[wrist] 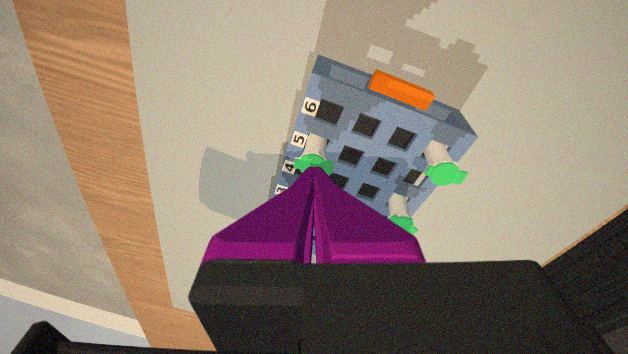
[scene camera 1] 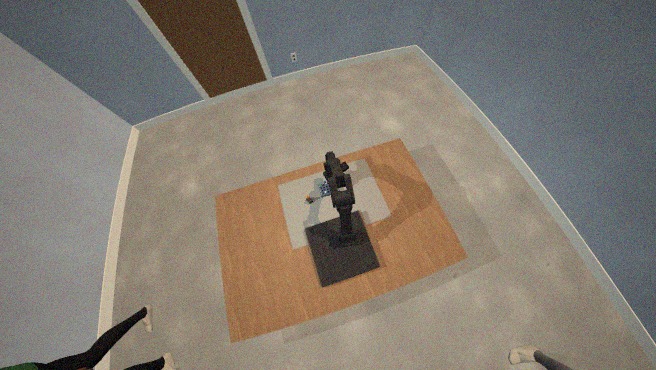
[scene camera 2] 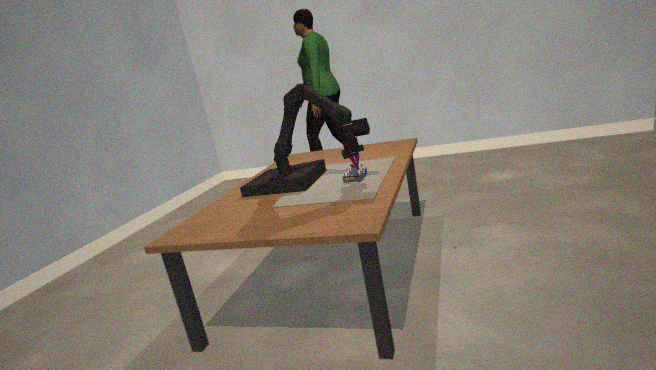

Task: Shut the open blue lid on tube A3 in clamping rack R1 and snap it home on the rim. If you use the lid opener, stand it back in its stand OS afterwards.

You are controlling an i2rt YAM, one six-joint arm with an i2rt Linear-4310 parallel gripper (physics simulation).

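Pixels of known places: gripper, fingertip midpoint: (wrist: pixel 314 177) (scene camera 2: pixel 358 169); arm's base, link origin: (scene camera 1: pixel 346 239) (scene camera 2: pixel 285 173).
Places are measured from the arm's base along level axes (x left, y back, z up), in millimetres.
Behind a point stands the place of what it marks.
Clamping rack R1 (scene camera 1: pixel 325 188) {x 72, y -348, z -27 mm} (scene camera 2: pixel 345 178) (wrist: pixel 387 111) {x -9, y -362, z -27 mm} is a blue block with square holes and row labels 6, 5, 4 and part of 3 showing in the wrist view. My gripper (scene camera 2: pixel 356 167) {x 30, y -379, z -9 mm} (wrist: pixel 314 177) {x 30, y -379, z -9 mm} is shut with nothing seen between its purple fingers. It points down over the rack, its tips overlapping the edge of a green lid (wrist: pixel 311 161) {x 22, y -385, z -8 mm} near row 5 in the wrist view; contact cannot be told. Tube A3 and its blue lid cannot be made out; the fingers hide that part of the rack. A small orange-and-dark object (scene camera 1: pixel 308 199) {x 189, y -285, z -8 mm}, perhaps the opener in stand OS, is beside the rack.
Two more green-lidded tubes (wrist: pixel 446 173) {x -3, y -328, z -8 mm} (wrist: pixel 401 223) {x 35, y -325, z -8 mm} stand at the rack's other side. An orange block (wrist: pixel 401 90) {x -18, y -360, z -33 mm} (scene camera 2: pixel 352 178) {x -21, y -367, z -37 mm} is on the rack's end. A pale mat (scene camera 1: pixel 295 230) {x 301, y -113, z -57 mm} (scene camera 2: pixel 320 197) {x -212, y -291, z -57 mm} lies under the rack on the wooden table (scene camera 1: pixel 260 280) {x 539, y 149, z -59 mm} (scene camera 2: pixel 210 230) {x -546, y 35, z -60 mm}. A person in green (scene camera 2: pixel 317 62) stands behind the table.
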